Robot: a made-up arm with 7 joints.
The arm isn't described. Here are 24 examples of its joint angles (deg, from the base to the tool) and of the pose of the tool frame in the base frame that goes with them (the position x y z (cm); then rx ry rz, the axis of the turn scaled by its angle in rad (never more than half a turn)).
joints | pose
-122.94 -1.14 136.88 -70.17 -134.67 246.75 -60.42 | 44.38 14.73 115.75 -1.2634 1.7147 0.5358
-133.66 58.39 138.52 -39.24 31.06 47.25 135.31 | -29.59 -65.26 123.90 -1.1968 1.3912 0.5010
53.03 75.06 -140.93 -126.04 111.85 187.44 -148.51 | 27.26 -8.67 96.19 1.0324 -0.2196 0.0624
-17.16 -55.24 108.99 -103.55 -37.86 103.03 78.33 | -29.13 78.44 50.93 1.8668 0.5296 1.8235
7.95 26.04 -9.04 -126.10 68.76 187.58 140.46 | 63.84 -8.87 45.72 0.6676 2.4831 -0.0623
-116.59 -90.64 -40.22 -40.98 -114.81 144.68 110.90 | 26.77 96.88 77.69 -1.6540 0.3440 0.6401
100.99 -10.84 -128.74 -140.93 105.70 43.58 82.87 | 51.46 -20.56 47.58 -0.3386 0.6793 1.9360
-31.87 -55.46 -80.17 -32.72 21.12 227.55 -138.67 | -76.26 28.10 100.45 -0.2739 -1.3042 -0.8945
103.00 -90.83 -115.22 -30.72 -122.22 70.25 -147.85 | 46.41 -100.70 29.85 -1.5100 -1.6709 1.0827
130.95 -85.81 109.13 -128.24 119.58 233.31 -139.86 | -18.59 -50.17 35.78 0.9507 -0.8183 -2.0941
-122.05 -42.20 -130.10 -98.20 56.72 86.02 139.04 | -10.72 85.07 51.35 1.4080 -0.6333 -0.9304
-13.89 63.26 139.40 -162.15 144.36 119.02 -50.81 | -13.42 27.04 60.70 -0.8180 -0.1629 1.7185
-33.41 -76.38 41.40 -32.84 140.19 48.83 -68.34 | -73.84 72.03 86.12 0.4381 -2.9761 0.2308
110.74 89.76 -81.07 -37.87 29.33 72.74 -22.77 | -2.54 109.47 38.36 1.5159 1.5121 0.0799
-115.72 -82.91 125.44 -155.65 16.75 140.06 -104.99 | 37.00 -14.93 19.37 1.6940 1.5432 -2.0126
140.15 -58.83 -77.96 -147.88 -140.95 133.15 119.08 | 20.73 37.40 55.48 -2.0538 -0.6331 -1.1224
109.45 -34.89 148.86 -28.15 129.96 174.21 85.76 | 5.33 -74.69 115.42 0.7851 0.7439 -1.0738
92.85 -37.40 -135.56 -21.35 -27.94 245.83 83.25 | 9.92 -61.24 118.40 0.1454 -0.2600 -2.8454
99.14 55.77 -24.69 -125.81 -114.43 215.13 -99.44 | 6.82 49.95 18.97 2.4153 -1.4969 -0.1261
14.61 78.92 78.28 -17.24 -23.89 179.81 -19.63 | 98.93 28.67 68.57 -1.6790 0.0038 -1.6121
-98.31 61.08 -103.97 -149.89 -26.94 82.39 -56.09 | -43.48 14.76 53.93 0.0069 1.5397 0.4352
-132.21 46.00 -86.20 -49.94 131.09 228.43 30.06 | -66.93 -18.53 104.84 -1.2160 0.1565 1.0728
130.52 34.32 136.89 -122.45 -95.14 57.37 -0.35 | -21.66 -48.47 89.41 1.2876 -1.6814 -1.5913
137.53 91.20 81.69 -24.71 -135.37 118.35 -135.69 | -95.91 55.21 42.43 -2.0936 0.8896 0.7097
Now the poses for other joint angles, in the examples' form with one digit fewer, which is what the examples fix.
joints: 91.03 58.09 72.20 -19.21 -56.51 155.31 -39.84
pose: -12.4 89.4 105.6 -0.482 -1.682 -1.343
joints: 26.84 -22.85 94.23 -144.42 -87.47 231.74 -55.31
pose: -31.8 31.1 55.9 2.110 -1.582 -0.814
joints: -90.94 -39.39 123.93 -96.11 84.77 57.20 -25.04
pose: 55.4 64.9 57.9 -1.791 -0.863 1.093
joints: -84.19 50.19 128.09 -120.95 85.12 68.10 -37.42
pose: 48.4 14.0 93.8 -0.408 -1.013 0.401
